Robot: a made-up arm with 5 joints.
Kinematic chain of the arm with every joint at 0, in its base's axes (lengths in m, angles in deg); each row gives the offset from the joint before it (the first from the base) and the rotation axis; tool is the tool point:
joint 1: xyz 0 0 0.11 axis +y
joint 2: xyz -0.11 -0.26 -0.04 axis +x
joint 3: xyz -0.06 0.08 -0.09 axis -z
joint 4: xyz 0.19 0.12 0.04 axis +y
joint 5: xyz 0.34 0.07 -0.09 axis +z
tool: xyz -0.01 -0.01 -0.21
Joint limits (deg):
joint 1: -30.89..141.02
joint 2: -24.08..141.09
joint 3: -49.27..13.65
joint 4: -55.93..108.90
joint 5: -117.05..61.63
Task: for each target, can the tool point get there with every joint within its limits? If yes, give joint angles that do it. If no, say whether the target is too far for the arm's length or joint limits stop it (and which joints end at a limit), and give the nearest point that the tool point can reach.
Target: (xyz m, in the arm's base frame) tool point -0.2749 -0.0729 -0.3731
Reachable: yes | joints 35.73 -4.94 8.17 45.65 -8.54
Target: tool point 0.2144 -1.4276 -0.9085
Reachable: no: too far | nearest point 0.1863 -0.7744 -0.2869 | short by 0.902 m
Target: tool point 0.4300 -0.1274 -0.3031
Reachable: yes | joints 113.26 104.76 -33.41 -11.09 7.18
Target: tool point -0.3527 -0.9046 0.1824
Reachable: no: joint limits stop it (at a limit: joint 1, joint 2, joint 3, joint 4, joint 5) | nearest point -0.1046 -0.8327 0.4497 | short by 0.372 m
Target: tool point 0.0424 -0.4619 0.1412
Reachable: no: joint limits stop it (at a limit: joint 2, joint 4) | nearest point 0.3499 -0.5890 0.3674 | short by 0.402 m
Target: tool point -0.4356 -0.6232 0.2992
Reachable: no: joint limits stop it (at a limit: joint 2, joint 3, joint 4) | nearest point -0.4476 -0.3441 0.3044 | short by 0.279 m
